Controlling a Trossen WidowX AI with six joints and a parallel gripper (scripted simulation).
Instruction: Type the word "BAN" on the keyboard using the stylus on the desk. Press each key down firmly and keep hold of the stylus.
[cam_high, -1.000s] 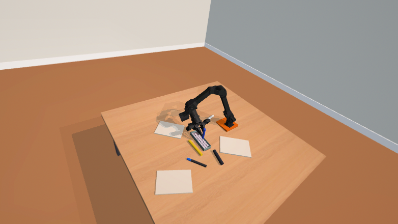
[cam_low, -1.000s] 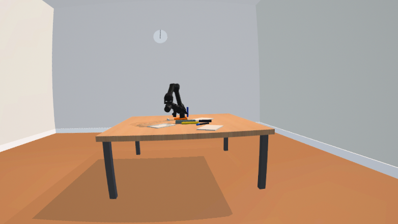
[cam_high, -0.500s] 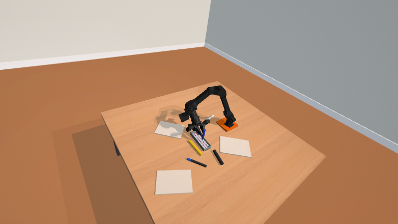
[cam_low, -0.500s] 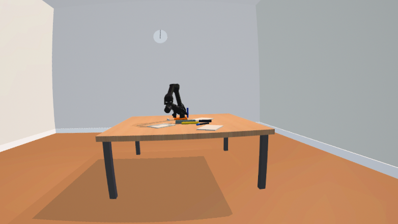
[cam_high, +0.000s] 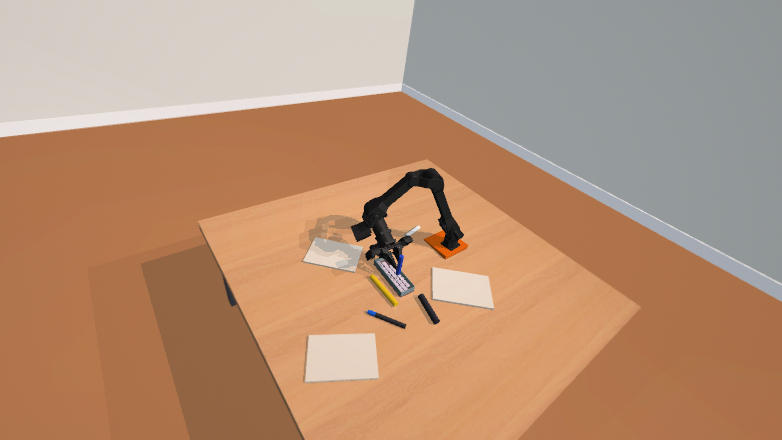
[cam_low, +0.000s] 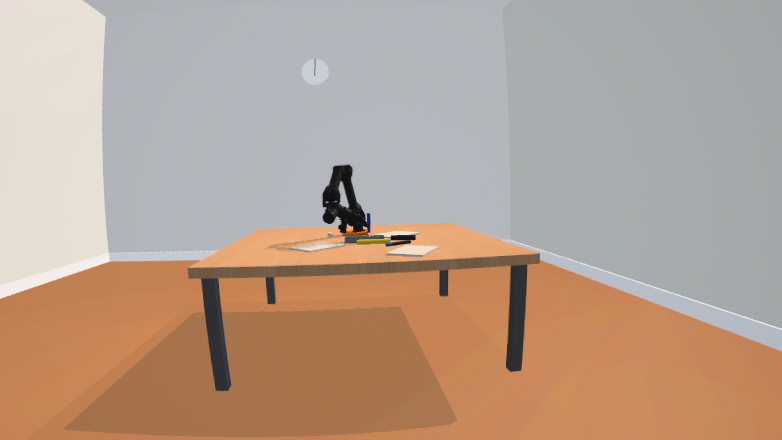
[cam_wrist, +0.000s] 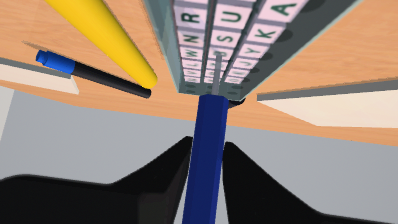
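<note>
Right now the stylus is 2 cm below my gripper tip. From my gripper tip the other things lie so: stylus tip 5 cm below; yellow marker 7 cm ahead, 1 cm to the left, 6 cm below; black marker 17 cm to the left, 6 cm below.
</note>
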